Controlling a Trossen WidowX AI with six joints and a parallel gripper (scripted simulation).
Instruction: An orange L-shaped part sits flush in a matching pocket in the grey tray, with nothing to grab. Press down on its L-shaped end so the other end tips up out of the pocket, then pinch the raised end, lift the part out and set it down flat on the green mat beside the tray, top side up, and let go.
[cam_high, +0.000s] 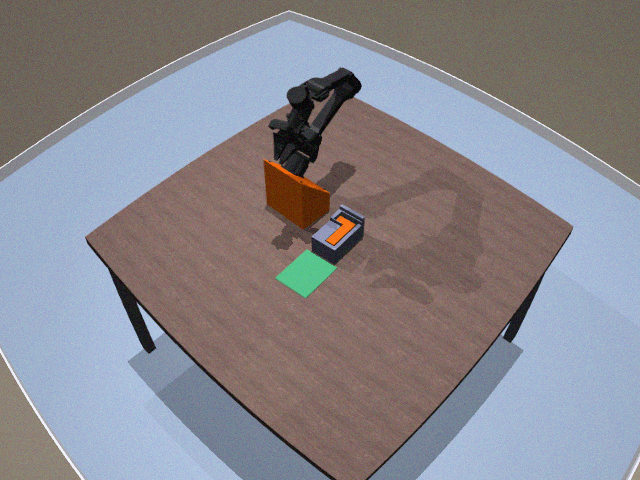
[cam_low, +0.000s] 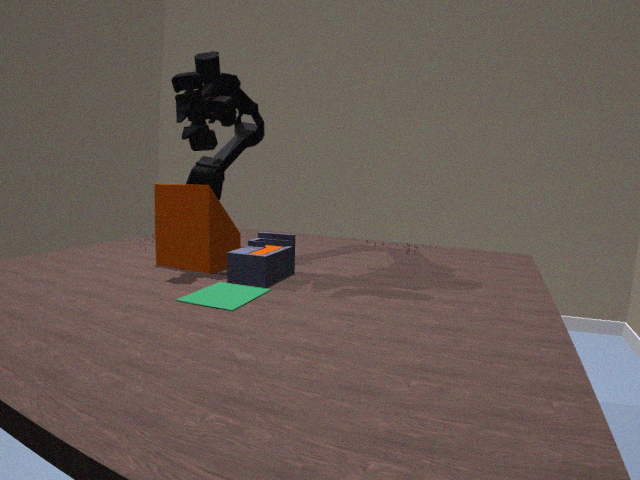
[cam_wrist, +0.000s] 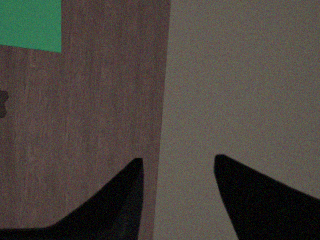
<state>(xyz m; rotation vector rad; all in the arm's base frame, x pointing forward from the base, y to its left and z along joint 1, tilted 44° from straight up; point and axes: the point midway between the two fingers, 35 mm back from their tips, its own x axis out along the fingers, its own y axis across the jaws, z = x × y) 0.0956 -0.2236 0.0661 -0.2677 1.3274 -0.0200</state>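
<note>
My gripper tip is now 27 cm above the orange L-shaped part, 14 cm short of it and 12 cm to the right of it. From my gripper tip the other things lie so: green mat 33 cm below, 16 cm ahead, 5 cm to the right; grey tray 33 cm below, 14 cm ahead, 11 cm to the left.
</note>
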